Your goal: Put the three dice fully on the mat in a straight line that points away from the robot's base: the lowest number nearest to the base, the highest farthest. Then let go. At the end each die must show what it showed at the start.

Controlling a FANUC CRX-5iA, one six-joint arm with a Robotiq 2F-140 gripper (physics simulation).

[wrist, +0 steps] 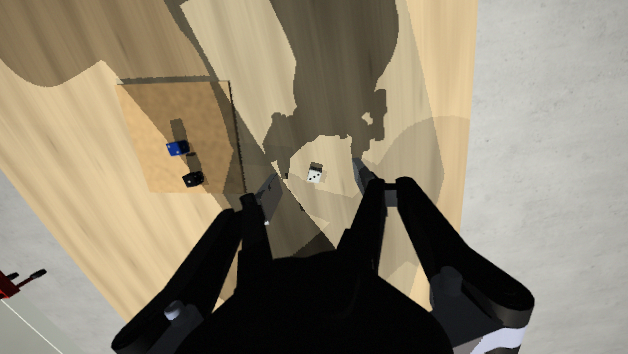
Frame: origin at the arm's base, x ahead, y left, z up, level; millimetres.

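Seen in the pictures: gripper, fingertip midpoint: (pixel 315 176).
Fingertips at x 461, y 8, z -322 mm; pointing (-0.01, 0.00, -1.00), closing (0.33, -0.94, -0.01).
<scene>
Pixels of each thing's middle, then the offset from my fingertips to it. Level surfaces: height alone.
- white die, body centre: (pixel 314 174) 4 mm back, 2 mm left, 17 mm down
- blue die, body centre: (pixel 178 148) 8 mm ahead, 175 mm left, 13 mm down
- brown square mat, body centre: (pixel 184 143) 13 mm ahead, 173 mm left, 23 mm down
- black die, body centre: (pixel 193 179) 32 mm back, 159 mm left, 13 mm down
- wooden table, surface height: 25 mm down
A white die (pixel 314 175) with dark pips lies on the wooden table, right of the mat. My gripper (pixel 315 176) is open above it; in the view the white die shows between the two fingertips, with nothing held. A blue die (pixel 177 148) with white pips sits on the brown square mat (pixel 140 125). A black die (pixel 193 179) sits on the same mat, near its edge on the gripper's side and a short gap from the blue die. The pip counts on the blue and black dice are too small to read surely.
The wooden table (pixel 60 130) bears the mat and has long edges at left and right, with grey floor (pixel 550 125) beyond. Shadows of the arm fall across the table and mat. A red object (pixel 7 286) with dark-tipped rods shows at the lower left, off the table.
</scene>
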